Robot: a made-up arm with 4 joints.
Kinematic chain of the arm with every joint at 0, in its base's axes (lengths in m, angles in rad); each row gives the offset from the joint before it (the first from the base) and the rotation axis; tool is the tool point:
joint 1: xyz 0 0 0.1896 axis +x
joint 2: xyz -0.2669 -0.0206 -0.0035 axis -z
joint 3: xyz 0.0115 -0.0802 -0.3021 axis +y
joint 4: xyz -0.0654 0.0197 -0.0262 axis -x
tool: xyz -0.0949 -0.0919 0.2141
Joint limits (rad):
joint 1: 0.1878..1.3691
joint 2: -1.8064..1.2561
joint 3: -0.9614..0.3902
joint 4: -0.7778..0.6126
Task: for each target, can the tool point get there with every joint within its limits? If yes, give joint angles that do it. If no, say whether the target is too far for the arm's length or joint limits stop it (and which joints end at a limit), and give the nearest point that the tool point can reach.
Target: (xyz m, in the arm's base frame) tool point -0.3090 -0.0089 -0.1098
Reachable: yes | joints 1.0794 -0.2991 0.2276 -0.3736
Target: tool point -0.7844 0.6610 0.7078
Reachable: no: too far | nearest point -0.4823 0.3536 0.2771 | short by 0.609 m
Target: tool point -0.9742 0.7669 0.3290
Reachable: no: too far | nearest point -0.5697 0.3961 0.1300 | short by 0.584 m
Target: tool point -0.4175 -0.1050 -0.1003
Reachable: yes | joints 0.5946 -0.0671 -0.1248 -0.3378
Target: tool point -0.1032 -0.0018 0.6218
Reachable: no: joint limits stop it (at a limit: joint 1, joint 2, joint 4) | nearest point -0.3309 0.1454 0.2980 | short by 0.422 m
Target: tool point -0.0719 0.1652 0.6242
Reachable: no: joint limits stop it (at a limit: joint 1, joint 2, joint 4) | nearest point -0.3447 0.2105 0.3280 | short by 0.405 m
